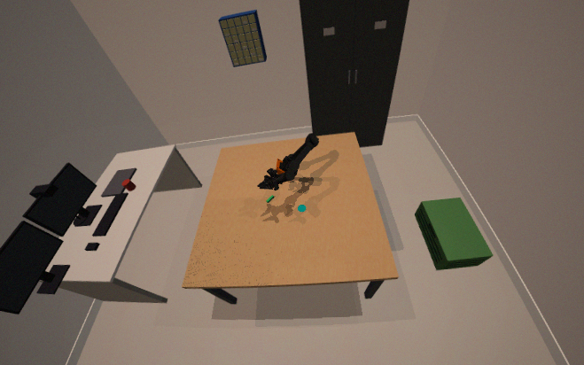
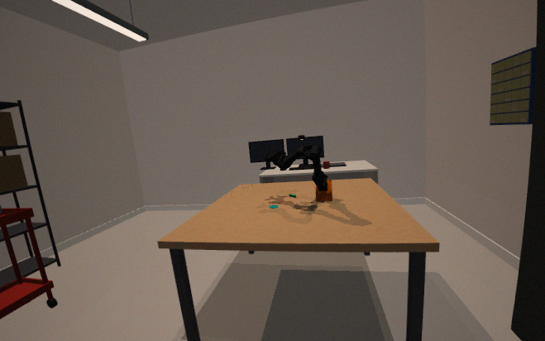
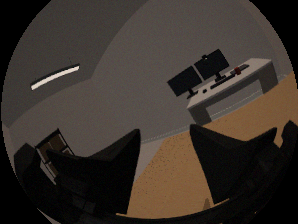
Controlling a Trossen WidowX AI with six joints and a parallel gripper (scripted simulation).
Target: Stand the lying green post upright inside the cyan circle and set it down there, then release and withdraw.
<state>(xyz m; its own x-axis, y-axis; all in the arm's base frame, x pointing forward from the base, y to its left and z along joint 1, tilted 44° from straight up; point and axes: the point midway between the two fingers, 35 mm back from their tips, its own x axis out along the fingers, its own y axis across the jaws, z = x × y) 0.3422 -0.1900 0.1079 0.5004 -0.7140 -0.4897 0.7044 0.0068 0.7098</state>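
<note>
My gripper tip is now 120 mm past the green post, 10 mm to the left of it and 300 mm above it. From my gripper tip the other things lie so: cyan circle 30 mm behind, 230 mm to the left, 310 mm below.
</note>
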